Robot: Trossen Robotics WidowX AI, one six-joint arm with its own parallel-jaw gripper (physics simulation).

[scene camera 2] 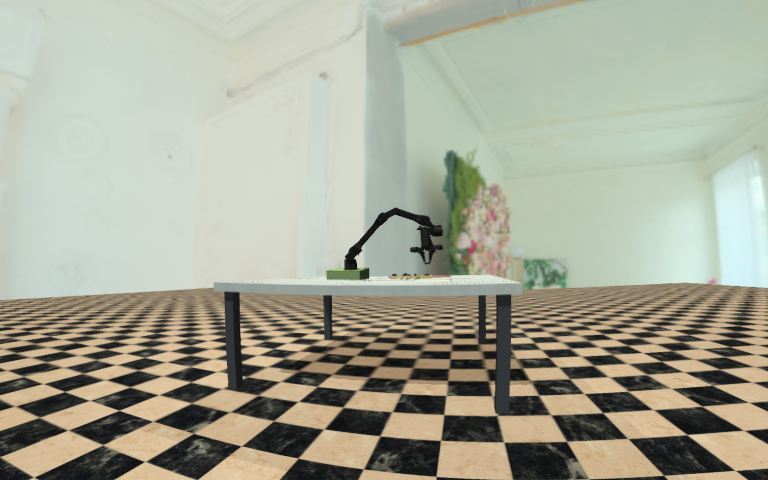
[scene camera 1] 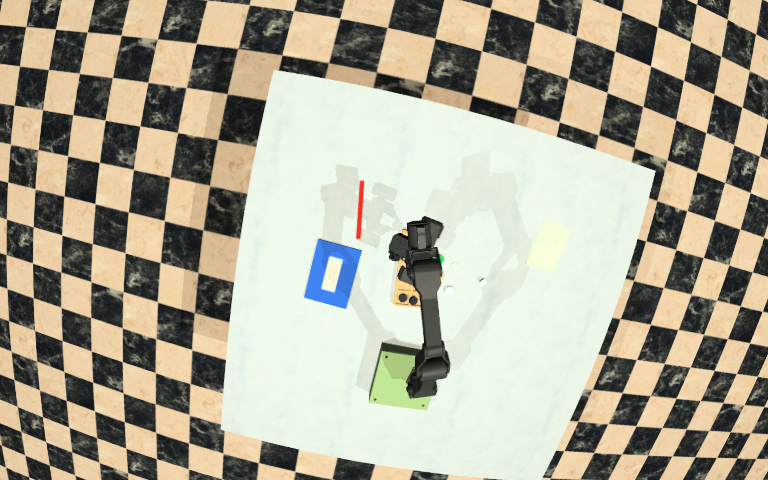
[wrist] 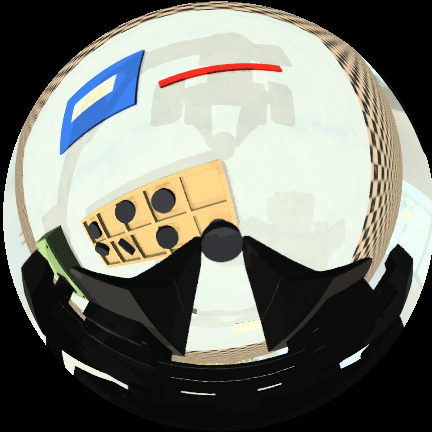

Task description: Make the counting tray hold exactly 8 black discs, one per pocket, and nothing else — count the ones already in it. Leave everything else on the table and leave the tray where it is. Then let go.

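A red stick rests on the table. A tan counting tray is visible. My gripper is visible too, also in the wrist view.
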